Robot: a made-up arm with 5 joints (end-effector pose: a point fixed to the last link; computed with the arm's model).
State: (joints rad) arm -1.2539 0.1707 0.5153 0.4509 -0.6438
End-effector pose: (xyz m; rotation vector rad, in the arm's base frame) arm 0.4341 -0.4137 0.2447 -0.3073 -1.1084 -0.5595
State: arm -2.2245 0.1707 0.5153 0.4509 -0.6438
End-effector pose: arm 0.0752 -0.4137 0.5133 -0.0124 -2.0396 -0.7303
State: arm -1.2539 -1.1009 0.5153 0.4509 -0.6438
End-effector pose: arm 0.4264 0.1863 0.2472 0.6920 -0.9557 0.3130
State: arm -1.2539 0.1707 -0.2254 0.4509 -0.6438
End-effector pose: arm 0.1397 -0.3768 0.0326 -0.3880 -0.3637 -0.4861
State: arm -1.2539 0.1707 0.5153 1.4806 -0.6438
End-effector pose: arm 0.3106 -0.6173 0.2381 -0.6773 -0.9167 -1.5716
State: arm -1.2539 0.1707 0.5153 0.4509 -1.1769
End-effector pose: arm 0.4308 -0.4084 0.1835 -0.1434 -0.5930 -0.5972
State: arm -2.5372 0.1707 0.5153 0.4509 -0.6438
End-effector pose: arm -0.0744 -0.4137 0.5134 0.1081 -2.3360 -0.7703
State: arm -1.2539 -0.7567 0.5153 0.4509 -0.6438
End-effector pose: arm 0.5019 0.0326 0.2224 0.4286 -1.0266 0.0746
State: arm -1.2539 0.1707 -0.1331 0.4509 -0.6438
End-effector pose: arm 0.1837 -0.3833 0.0462 -0.3801 -0.4563 -0.4975
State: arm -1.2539 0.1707 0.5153 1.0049 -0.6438
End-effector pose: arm 0.3934 -0.5396 0.2475 -0.5095 -1.0343 -1.1058
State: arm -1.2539 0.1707 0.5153 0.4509 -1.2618
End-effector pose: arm 0.4278 -0.4059 0.1744 -0.1175 -0.5108 -0.6004
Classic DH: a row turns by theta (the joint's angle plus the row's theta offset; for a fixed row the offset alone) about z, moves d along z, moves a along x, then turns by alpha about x. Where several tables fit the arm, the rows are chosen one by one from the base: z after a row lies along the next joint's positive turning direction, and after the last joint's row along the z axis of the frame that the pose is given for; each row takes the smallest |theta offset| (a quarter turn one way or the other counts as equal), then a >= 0, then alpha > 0; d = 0 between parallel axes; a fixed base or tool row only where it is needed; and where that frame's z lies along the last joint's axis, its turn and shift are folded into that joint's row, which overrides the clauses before.
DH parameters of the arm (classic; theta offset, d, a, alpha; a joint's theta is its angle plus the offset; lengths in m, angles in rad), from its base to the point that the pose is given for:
base (fixed): 0 0.0387 0 -1.5708
joint 1: -1.5708 -0.1192 0.0622 1.5708
joint 2: 0 -0.4636 0.0315 1.5708
joint 3: 0 0.2503 -0.1175 -1.5708
joint 4: 0 0.3512 -0.0865 1.5708
joint 5: -1.5708 -0.1315 0.067 -1.5708
tool (fixed): 0 -0.0955 0 0

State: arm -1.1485 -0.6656 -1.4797 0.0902 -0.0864
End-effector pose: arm -0.1410 -0.4080 0.2361 0.0550 0.3723 0.6643
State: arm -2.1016 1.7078 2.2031 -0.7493 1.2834
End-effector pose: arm -0.5040 -0.2263 0.5052 1.3640 0.9395 -1.7854
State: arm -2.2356 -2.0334 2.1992 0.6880 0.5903
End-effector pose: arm -0.4063 -0.0271 0.7990 -2.4181 1.1051 1.1215
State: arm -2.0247 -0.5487 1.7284 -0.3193 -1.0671
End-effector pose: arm -0.1182 -0.0052 0.8505 0.2659 -2.6696 0.7673
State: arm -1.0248 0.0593 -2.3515 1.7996 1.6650
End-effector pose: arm -0.1528 -0.3863 0.6880 -0.1618 -0.2085 1.7549
